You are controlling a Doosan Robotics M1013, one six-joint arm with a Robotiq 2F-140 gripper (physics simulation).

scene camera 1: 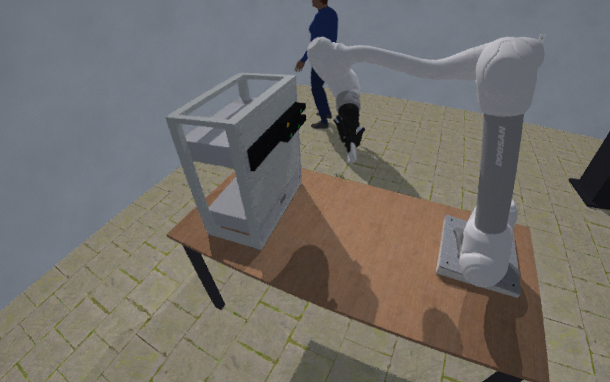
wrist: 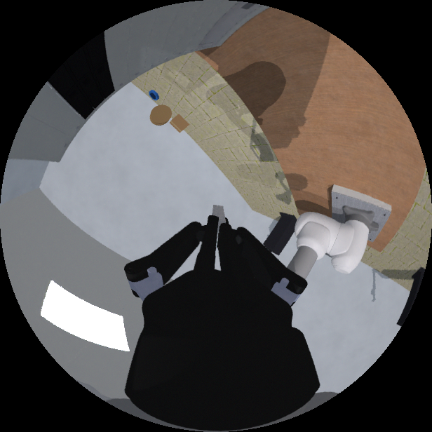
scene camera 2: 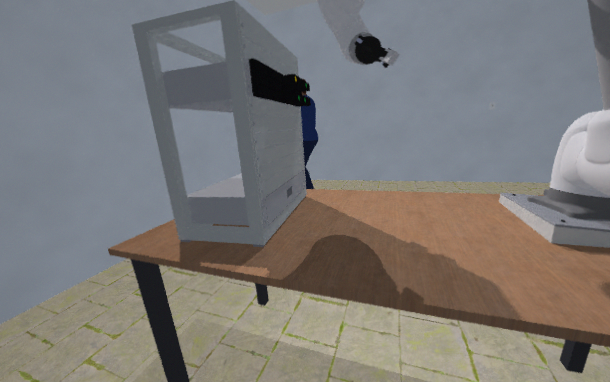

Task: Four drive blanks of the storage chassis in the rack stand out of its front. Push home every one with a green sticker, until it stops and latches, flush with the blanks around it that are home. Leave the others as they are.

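The storage chassis [scene camera 1: 267, 143] [scene camera 2: 270, 84] [wrist: 90, 75] is a black band high in the grey rack [scene camera 1: 242, 190] [scene camera 2: 242, 115] [wrist: 150, 40]. At its far end, blanks stand out of the front. One has a yellow sticker [scene camera 1: 288, 124] [scene camera 2: 295, 79]. Green stickers show on an upper blank [scene camera 1: 301, 111] [scene camera 2: 306, 85] and on two lower blanks, one [scene camera 1: 291, 134] [scene camera 2: 299, 97] beside the other [scene camera 1: 299, 127] [scene camera 2: 305, 100]. How far each stands out is too small to tell. My gripper [scene camera 1: 352, 151] [scene camera 2: 390, 57] [wrist: 216, 213] is shut and empty, in the air in front of the rack, apart from the blanks. No stickers show in the wrist view.
The rack stands on the brown table [scene camera 1: 375, 225] [scene camera 2: 400, 215] [wrist: 350, 100], opposite the arm's base plate [scene camera 1: 447, 250] [scene camera 2: 575, 234] [wrist: 340, 195]. A person in blue [scene camera 1: 325, 27] [scene camera 2: 310, 120] stands behind the table. A dark pedestal [scene camera 1: 595, 180] [wrist: 281, 232] stands beyond it.
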